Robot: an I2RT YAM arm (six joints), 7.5 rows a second.
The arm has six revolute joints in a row. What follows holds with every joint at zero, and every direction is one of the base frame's. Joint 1 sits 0.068 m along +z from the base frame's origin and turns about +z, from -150 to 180 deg. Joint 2 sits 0.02 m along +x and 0.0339 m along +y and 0.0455 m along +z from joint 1 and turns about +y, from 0 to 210 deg. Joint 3 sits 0.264 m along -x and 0.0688 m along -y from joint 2 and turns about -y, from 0 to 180 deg. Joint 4 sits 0.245 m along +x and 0.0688 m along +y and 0.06 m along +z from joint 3 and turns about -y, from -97 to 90 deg. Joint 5 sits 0.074 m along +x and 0.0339 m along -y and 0.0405 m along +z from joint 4 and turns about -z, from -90 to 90 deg. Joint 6 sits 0.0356 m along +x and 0.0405 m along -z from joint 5 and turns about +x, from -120 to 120 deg. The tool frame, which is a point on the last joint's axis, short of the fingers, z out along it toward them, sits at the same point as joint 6; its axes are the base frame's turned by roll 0, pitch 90 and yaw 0 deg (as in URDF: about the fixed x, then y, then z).
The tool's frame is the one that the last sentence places.
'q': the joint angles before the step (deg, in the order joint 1, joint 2, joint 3, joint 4, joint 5, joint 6). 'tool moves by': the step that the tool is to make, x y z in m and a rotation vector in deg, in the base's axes. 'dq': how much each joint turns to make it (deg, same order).
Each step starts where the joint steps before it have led.
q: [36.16, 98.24, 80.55, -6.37, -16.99, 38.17]
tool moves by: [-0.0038, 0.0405, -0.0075, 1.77, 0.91, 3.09]
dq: [4.71, 4.98, 3.82, 2.28, 0.71, 2.54]
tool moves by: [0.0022, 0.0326, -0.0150, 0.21, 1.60, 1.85]
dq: [2.96, 5.68, 4.15, 0.94, 0.54, 1.64]
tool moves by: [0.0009, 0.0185, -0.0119, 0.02, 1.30, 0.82]
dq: [1.58, 3.47, 2.27, 0.61, 0.32, 1.20]
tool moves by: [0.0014, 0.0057, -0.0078, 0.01, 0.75, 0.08]
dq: [0.37, 1.43, 0.37, 0.71, 0.04, 0.64]
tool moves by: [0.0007, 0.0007, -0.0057, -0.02, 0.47, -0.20]
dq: [0.00, 0.45, -0.57, 0.78, 0.05, 0.39]
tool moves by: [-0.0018, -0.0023, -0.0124, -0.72, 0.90, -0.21]
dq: [-0.03, 0.01, -2.43, 1.35, 0.10, 0.21]
